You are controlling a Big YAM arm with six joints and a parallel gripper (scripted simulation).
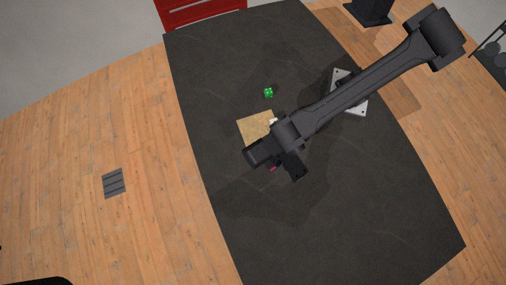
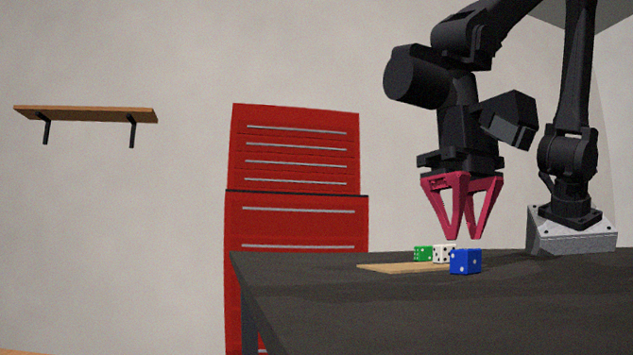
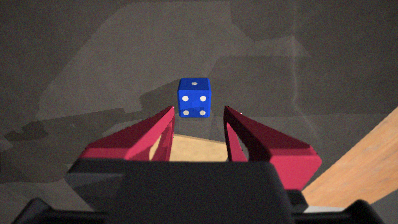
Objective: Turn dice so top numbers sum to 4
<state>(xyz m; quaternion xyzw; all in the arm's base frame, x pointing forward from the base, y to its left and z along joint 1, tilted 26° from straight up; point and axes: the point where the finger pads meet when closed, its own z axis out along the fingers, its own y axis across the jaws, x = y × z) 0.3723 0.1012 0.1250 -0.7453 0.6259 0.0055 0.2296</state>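
My hand is 3 cm above the blue die. The rest, counted from my hand: white die (14 cm to the right, 6 cm behind, 3 cm below); green die (28 cm to the right, 9 cm behind, 3 cm below); tan mat (14 cm to the right, 5 cm below).
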